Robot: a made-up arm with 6 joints. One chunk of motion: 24 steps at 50 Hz.
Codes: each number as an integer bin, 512 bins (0 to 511) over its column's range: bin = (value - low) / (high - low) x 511, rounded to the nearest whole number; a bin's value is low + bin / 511 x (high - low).
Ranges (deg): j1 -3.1..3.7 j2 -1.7..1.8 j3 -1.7..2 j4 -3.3..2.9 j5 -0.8..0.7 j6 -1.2..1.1
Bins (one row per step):
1: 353 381 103 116 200 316
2: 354 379 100 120 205 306
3: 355 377 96 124 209 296
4: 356 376 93 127 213 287
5: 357 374 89 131 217 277
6: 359 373 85 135 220 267
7: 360 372 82 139 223 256
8: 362 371 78 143 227 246
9: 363 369 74 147 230 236
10: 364 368 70 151 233 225
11: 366 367 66 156 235 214
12: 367 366 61 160 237 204
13: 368 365 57 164 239 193
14: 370 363 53 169 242 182
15: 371 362 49 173 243 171
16: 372 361 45 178 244 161
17: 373 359 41 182 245 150
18: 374 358 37 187 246 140
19: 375 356 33 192 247 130
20: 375 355 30 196 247 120
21: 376 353 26 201 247 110
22: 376 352 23 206 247 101
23: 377 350 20 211 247 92
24: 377 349 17 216 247 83
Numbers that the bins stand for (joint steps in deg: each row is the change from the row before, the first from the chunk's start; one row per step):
1: 1.597 0.910 -0.954 -1.893 -0.213 0.222
2: 1.611 0.896 -0.976 -1.844 -0.198 0.177
3: 1.624 0.882 -1.005 -1.795 -0.186 0.132
4: 1.637 0.875 -1.027 -1.759 -0.175 0.092
5: 1.651 0.862 -1.056 -1.711 -0.163 0.047
6: 1.677 0.855 -1.085 -1.662 -0.154 0.002
7: 1.691 0.848 -1.106 -1.614 -0.145 -0.048
8: 1.717 0.841 -1.135 -1.565 -0.134 -0.093
9: 1.731 0.827 -1.164 -1.516 -0.125 -0.138
10: 1.744 0.821 -1.193 -1.468 -0.116 -0.187
11: 1.770 0.814 -1.222 -1.407 -0.110 -0.237
12: 1.784 0.807 -1.258 -1.359 -0.104 -0.282
13: 1.797 0.800 -1.287 -1.310 -0.098 -0.331
14: 1.824 0.786 -1.316 -1.250 -0.090 -0.381
15: 1.837 0.779 -1.345 -1.201 -0.087 -0.430
16: 1.850 0.773 -1.374 -1.140 -0.084 -0.475
17: 1.864 0.759 -1.403 -1.092 -0.081 -0.525
18: 1.877 0.752 -1.432 -1.031 -0.078 -0.570
19: 1.890 0.738 -1.461 -0.970 -0.075 -0.615
20: 1.890 0.732 -1.483 -0.922 -0.075 -0.660
21: 1.904 0.718 -1.512 -0.861 -0.075 -0.705
22: 1.904 0.711 -1.533 -0.801 -0.075 -0.745
23: 1.917 0.697 -1.555 -0.740 -0.075 -0.786
24: 1.917 0.690 -1.577 -0.679 -0.075 -0.826

